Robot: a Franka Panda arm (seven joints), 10 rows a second.
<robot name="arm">
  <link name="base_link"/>
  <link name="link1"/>
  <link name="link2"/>
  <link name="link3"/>
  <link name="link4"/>
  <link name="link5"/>
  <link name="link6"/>
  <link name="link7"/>
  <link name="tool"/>
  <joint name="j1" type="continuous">
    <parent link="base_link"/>
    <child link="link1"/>
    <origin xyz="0 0 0.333"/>
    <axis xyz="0 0 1"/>
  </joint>
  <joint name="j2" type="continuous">
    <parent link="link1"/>
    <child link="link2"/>
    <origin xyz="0 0 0"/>
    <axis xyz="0 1 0"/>
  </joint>
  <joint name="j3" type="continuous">
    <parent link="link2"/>
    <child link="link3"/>
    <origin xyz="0 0 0.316"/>
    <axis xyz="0 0 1"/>
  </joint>
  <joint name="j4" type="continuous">
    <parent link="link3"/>
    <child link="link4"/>
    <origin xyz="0.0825 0 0"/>
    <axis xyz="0 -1 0"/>
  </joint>
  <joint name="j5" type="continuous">
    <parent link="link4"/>
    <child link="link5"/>
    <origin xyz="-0.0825 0 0.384"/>
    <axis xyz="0 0 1"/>
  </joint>
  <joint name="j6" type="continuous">
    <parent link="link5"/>
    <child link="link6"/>
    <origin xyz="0 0 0"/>
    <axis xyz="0 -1 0"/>
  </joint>
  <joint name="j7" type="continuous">
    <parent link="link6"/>
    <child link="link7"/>
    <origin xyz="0.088 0 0"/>
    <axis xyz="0 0 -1"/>
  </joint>
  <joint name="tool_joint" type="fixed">
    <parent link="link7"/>
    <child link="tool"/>
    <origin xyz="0 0 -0.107" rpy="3.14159 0 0"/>
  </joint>
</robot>
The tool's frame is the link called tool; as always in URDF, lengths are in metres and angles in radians. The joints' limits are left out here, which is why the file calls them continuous.
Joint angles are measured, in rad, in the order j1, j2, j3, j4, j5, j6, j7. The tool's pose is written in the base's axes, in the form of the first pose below.
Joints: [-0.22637 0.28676 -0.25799 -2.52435 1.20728 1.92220 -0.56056]
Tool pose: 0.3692, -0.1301, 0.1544, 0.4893, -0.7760, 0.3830, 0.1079
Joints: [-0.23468 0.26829 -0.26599 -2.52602 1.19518 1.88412 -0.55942]
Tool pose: 0.3685, -0.1318, 0.1628, 0.5025, -0.7711, 0.3756, 0.1088
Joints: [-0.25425 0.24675 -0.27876 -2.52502 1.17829 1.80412 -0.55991]
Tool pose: 0.3661, -0.1347, 0.1752, 0.5301, -0.7579, 0.3628, 0.1136
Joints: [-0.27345 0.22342 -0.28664 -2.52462 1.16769 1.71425 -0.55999]
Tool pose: 0.3643, -0.1345, 0.1895, 0.5618, -0.7417, 0.3464, 0.1196
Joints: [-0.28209 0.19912 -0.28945 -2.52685 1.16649 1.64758 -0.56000]
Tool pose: 0.3642, -0.1311, 0.2028, 0.5863, -0.7294, 0.3305, 0.1225
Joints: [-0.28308 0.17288 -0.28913 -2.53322 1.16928 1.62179 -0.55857]
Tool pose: 0.3648, -0.1279, 0.2134, 0.5972, -0.7254, 0.3208, 0.1197
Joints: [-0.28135 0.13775 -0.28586 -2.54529 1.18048 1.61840 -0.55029]
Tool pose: 0.3661, -0.1243, 0.2247, 0.6028, -0.7237, 0.3170, 0.1117
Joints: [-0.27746 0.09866 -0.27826 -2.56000 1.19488 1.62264 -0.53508]
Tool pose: 0.3676, -0.1188, 0.2363, 0.6065, -0.7224, 0.3151, 0.1048
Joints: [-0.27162 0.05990 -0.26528 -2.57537 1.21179 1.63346 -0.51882]
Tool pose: 0.3697, -0.1111, 0.2471, 0.6085, -0.7224, 0.3132, 0.0986
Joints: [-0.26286 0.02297 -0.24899 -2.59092 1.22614 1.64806 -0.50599]
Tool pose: 0.3716, -0.1014, 0.2566, 0.6085, -0.7250, 0.3087, 0.0942
